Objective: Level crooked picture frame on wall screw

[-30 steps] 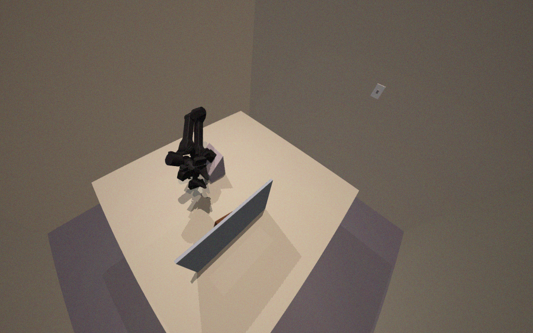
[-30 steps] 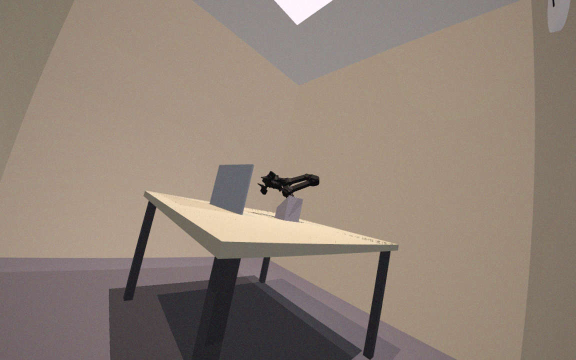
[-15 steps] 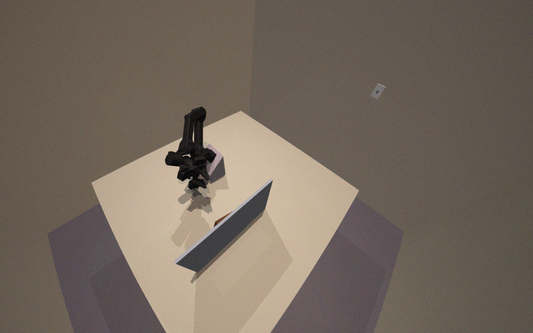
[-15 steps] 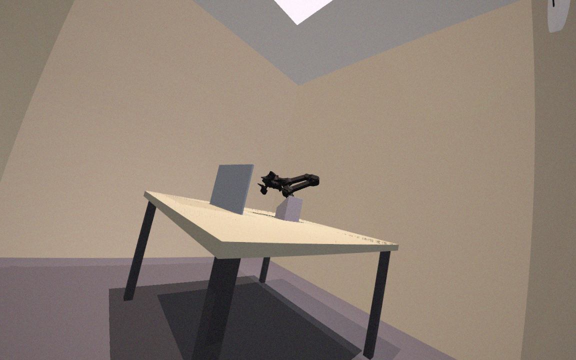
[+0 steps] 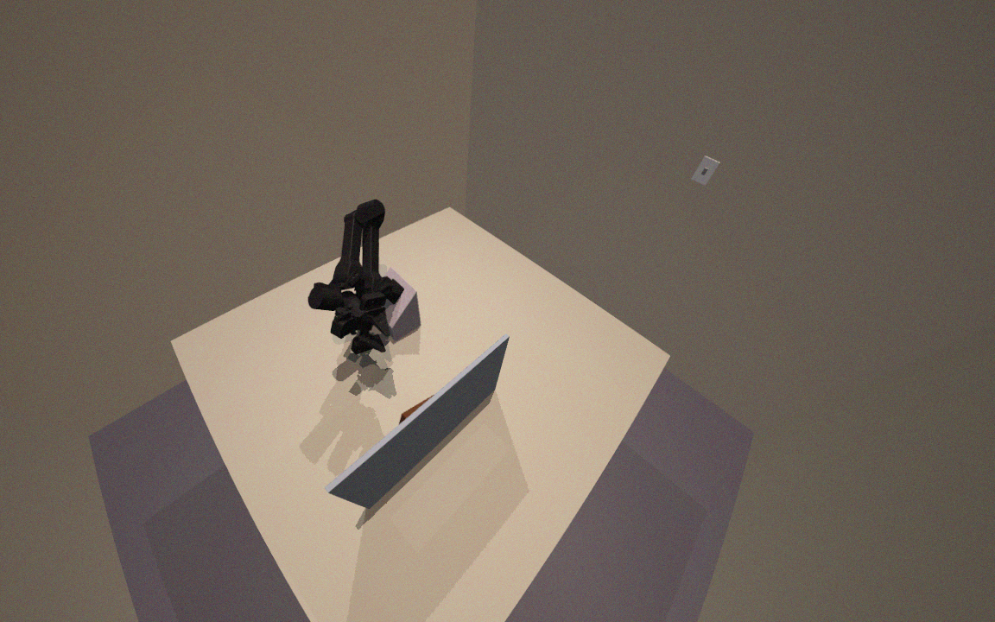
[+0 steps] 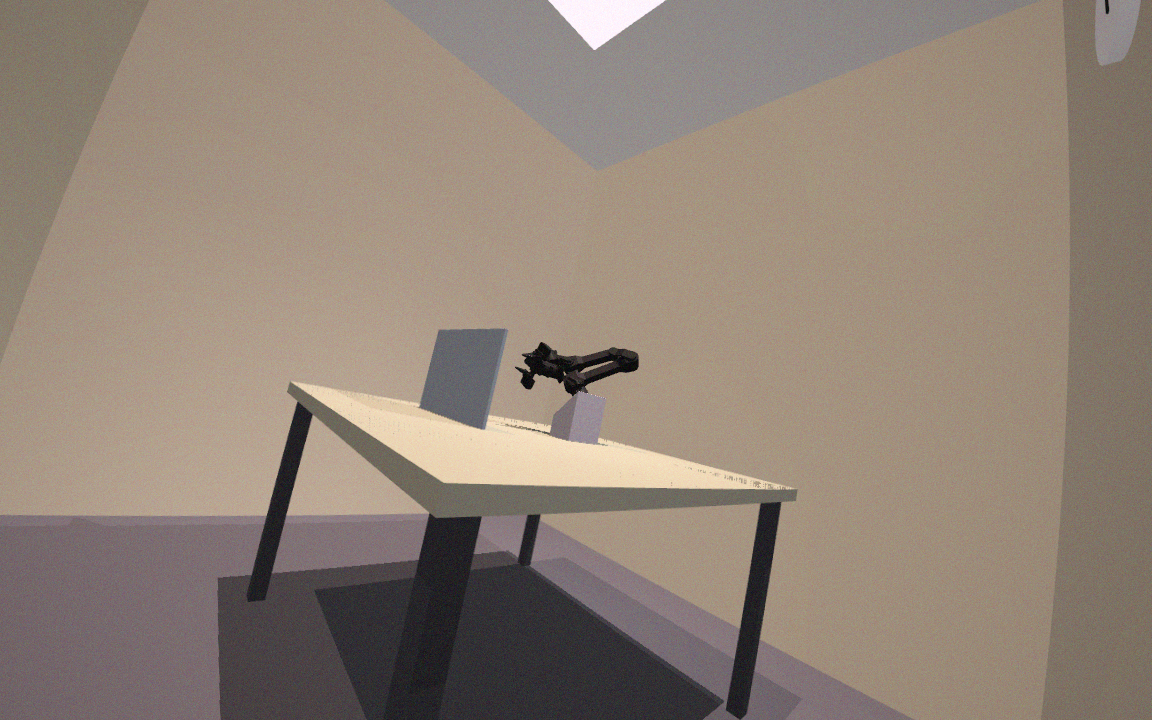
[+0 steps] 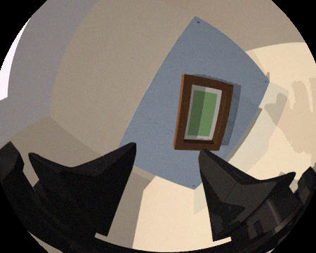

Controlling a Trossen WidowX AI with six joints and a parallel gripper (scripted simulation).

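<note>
The picture frame lies 20 cm ahead of my gripper tip, 9 cm below it and 2 cm to the right of it. From my gripper tip the other things lie so: wall panel (21 cm ahead, 9 cm below, 2 cm to the right).
</note>
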